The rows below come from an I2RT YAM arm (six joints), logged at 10 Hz.
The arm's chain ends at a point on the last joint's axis. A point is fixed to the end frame.
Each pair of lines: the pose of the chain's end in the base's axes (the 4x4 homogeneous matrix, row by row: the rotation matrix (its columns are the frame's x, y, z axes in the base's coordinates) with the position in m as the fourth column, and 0 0 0 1 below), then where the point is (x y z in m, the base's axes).
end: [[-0.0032, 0.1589, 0.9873, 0.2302], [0.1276, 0.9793, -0.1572, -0.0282], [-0.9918, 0.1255, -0.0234, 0.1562], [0, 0, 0, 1]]
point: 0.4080 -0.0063 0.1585
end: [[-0.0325, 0.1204, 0.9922, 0.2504], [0.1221, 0.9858, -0.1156, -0.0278], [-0.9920, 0.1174, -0.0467, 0.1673], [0, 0, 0, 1]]
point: 0.4271 0.0016 0.1651
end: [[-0.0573, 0.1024, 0.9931, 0.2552], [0.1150, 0.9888, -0.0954, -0.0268], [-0.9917, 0.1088, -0.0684, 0.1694], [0, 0, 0, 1]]
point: 0.4311 0.0062 0.1631
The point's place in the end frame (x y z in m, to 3 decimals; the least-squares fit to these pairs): 0.000 0.050 0.172
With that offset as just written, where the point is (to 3 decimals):
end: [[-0.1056, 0.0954, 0.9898, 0.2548], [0.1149, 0.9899, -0.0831, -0.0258], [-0.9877, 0.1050, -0.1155, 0.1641], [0, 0, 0, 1]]
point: 0.430 0.009 0.149
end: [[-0.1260, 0.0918, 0.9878, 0.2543], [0.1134, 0.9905, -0.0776, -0.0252], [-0.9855, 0.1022, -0.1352, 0.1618], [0, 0, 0, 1]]
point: 0.429 0.011 0.144
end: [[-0.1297, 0.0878, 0.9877, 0.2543], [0.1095, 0.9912, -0.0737, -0.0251], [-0.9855, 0.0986, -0.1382, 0.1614], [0, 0, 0, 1]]
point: 0.429 0.012 0.143
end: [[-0.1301, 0.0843, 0.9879, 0.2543], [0.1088, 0.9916, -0.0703, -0.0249], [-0.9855, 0.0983, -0.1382, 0.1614], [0, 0, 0, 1]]
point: 0.428 0.013 0.143
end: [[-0.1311, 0.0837, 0.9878, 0.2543], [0.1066, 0.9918, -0.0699, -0.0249], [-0.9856, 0.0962, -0.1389, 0.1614], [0, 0, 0, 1]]
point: 0.428 0.013 0.142
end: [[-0.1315, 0.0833, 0.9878, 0.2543], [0.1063, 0.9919, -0.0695, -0.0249], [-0.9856, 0.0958, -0.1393, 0.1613], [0, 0, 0, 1]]
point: 0.428 0.013 0.142
